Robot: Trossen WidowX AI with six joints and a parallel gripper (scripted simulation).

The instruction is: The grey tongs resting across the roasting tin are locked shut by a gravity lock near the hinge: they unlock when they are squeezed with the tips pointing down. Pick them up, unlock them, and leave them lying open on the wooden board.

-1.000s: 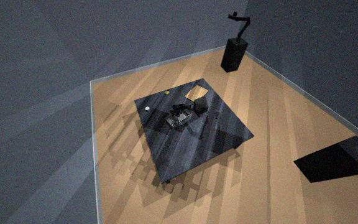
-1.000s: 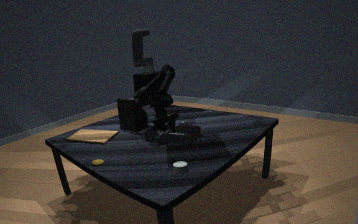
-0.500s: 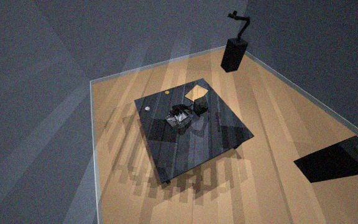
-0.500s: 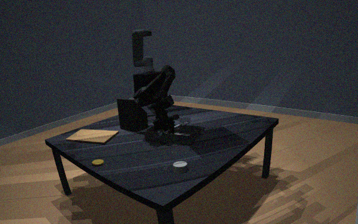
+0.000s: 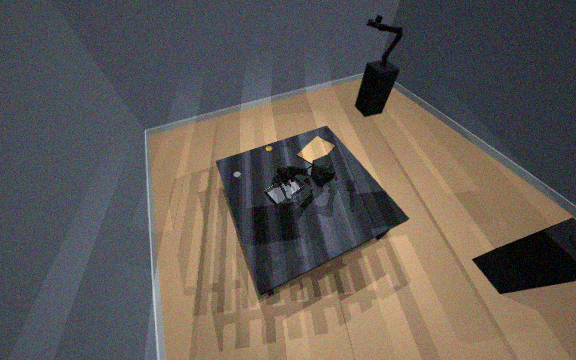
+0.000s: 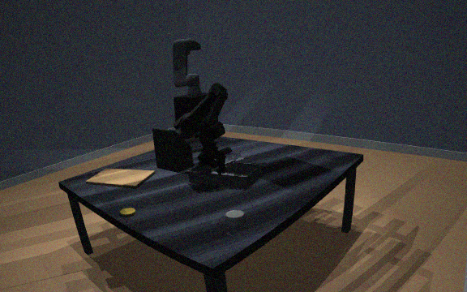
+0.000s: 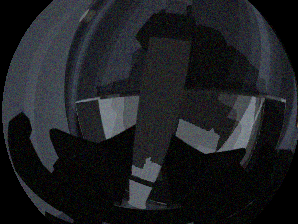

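Right now the roasting tin is 40 mm to the left of my gripper tip, 30 mm behind it and 20 mm below it. Also, from my gripper tip: wooden board: 490 mm behind, 330 mm to the right, 40 mm below; then white puck: 340 mm ahead, 260 mm to the right, 20 mm below; then yellow disc: 510 mm to the right, 30 mm below, 30 mm behind.
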